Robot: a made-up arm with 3 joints.
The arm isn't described. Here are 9 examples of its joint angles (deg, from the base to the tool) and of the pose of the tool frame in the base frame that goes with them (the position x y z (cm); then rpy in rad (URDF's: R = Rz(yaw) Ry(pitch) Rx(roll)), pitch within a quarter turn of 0, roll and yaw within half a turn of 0).
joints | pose
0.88 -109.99 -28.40 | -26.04 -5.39 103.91 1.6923 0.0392 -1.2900
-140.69 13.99 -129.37 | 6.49 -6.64 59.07 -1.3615 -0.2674 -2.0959
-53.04 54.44 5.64 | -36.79 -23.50 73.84 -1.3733 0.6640 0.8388
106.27 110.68 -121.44 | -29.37 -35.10 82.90 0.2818 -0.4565 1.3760
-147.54 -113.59 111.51 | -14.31 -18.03 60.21 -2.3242 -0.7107 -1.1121
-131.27 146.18 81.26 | -26.68 -6.51 67.89 -1.8922 0.3999 -0.3143
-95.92 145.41 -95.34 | 13.43 -2.79 95.99 0.6855 -0.2135 -2.1935
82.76 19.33 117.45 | -21.76 -3.69 93.29 0.6050 -0.1944 -0.1983
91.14 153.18 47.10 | 1.08 -12.80 57.73 -2.0377 -0.1083 -2.8468
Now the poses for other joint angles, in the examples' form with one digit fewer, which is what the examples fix.
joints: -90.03 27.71 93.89
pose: -8.8 -29.8 98.3 0.354 0.398 2.811
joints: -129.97 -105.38 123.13
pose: -14.2 -18.1 60.1 -2.297 -0.706 -0.936
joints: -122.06 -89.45 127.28
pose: -10.3 -20.7 60.1 -2.175 -0.915 -0.985
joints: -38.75 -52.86 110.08
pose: 9.9 -8.1 76.1 0.548 -1.107 -2.254
